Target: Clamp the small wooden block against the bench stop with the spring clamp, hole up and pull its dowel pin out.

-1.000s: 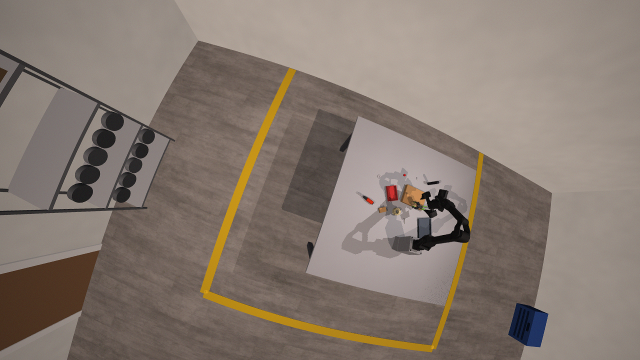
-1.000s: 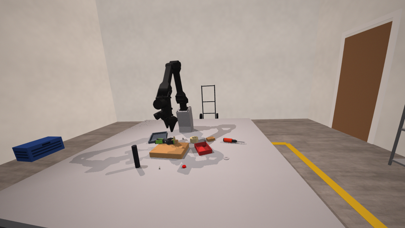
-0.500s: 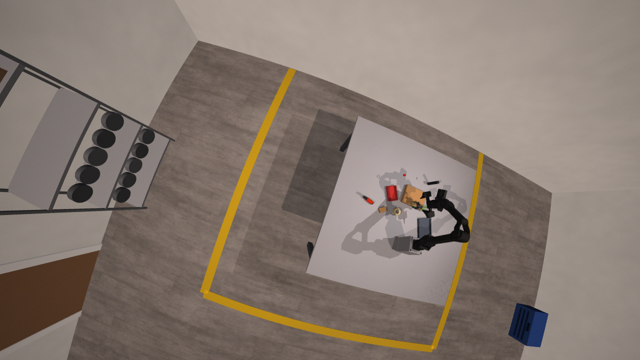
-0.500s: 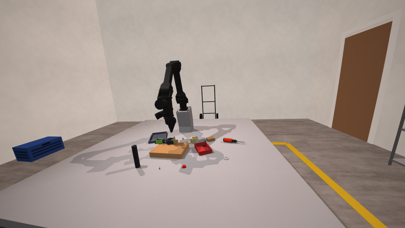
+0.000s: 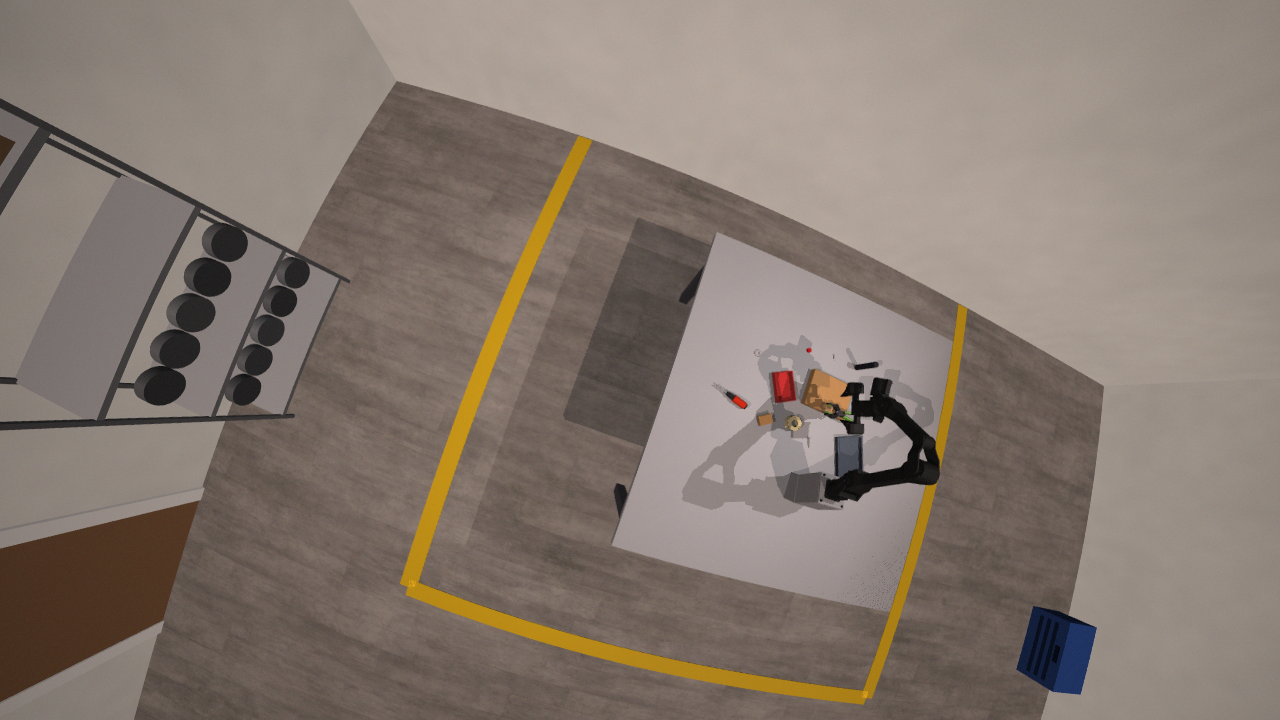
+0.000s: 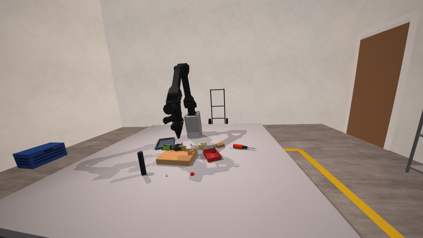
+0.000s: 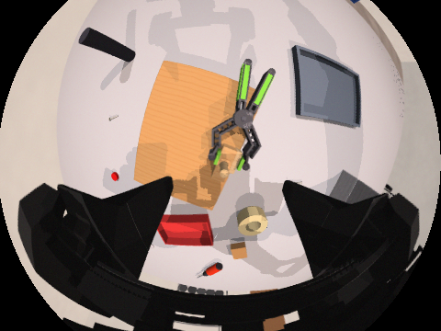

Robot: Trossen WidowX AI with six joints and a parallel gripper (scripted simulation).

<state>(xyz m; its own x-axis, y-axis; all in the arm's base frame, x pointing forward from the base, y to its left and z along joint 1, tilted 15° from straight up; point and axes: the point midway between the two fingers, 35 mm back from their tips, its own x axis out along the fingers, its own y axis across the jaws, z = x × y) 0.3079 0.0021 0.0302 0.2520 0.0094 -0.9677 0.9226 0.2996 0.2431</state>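
The dowel pin is 10 cm below my hand and 1 cm to the left of it. The rest, counted from my hand: bench stop 12 cm below, 1 cm behind; wooden board 14 cm below, 6 cm ahead; small wooden block 12 cm below, 1 cm to the left.
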